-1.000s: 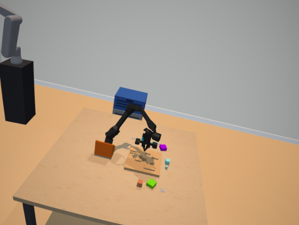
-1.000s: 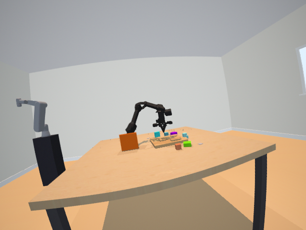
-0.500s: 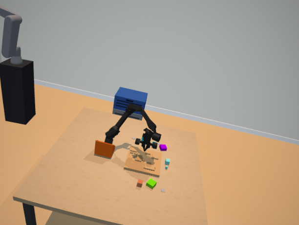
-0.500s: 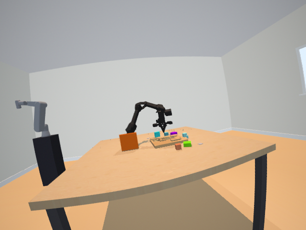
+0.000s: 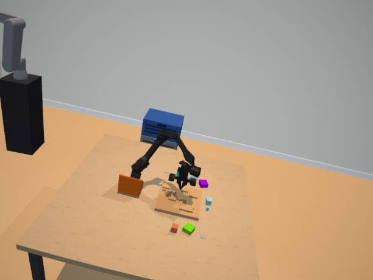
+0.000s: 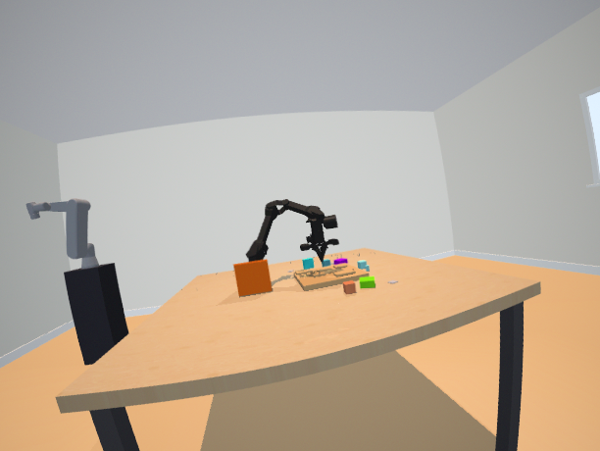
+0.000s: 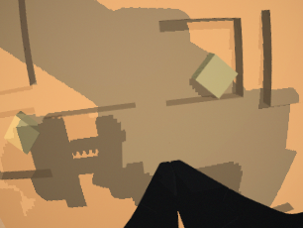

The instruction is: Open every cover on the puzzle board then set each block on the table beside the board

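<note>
The wooden puzzle board is 30 mm to the right of my gripper tip and 50 mm below it. From my gripper tip the other things lie so: blue-teal cube: 100 mm ahead, 210 mm to the left, 50 mm below; then purple block: 190 mm ahead, 190 mm to the left, 60 mm below; then light cyan block: 220 mm ahead, 10 mm to the right, 60 mm below.
</note>
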